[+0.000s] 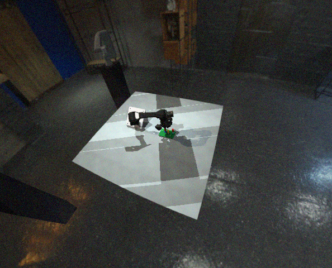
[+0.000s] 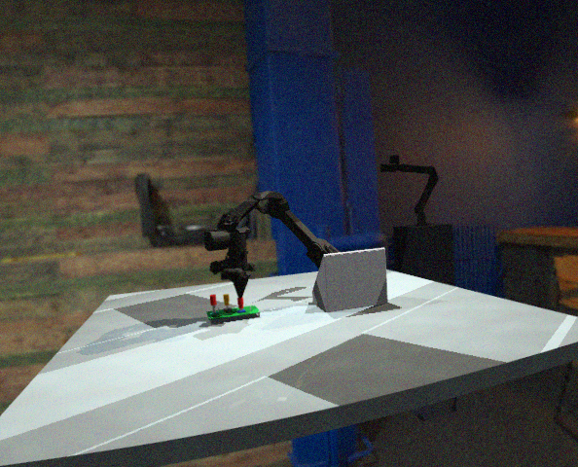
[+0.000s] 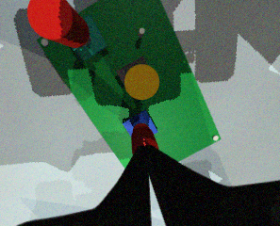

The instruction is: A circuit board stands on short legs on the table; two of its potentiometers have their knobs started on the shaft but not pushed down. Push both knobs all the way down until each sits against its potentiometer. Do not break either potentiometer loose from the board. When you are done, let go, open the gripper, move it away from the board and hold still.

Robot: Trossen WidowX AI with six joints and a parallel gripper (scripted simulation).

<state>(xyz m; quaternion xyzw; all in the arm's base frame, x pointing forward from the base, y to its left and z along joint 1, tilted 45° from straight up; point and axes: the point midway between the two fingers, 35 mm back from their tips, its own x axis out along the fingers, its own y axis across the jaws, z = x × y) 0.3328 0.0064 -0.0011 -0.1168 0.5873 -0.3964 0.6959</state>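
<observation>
Right now my gripper tip is 20 mm above the red knob. Also, from my gripper tip: yellow knob (40 mm ahead, 20 mm to the right, 10 mm below).
</observation>
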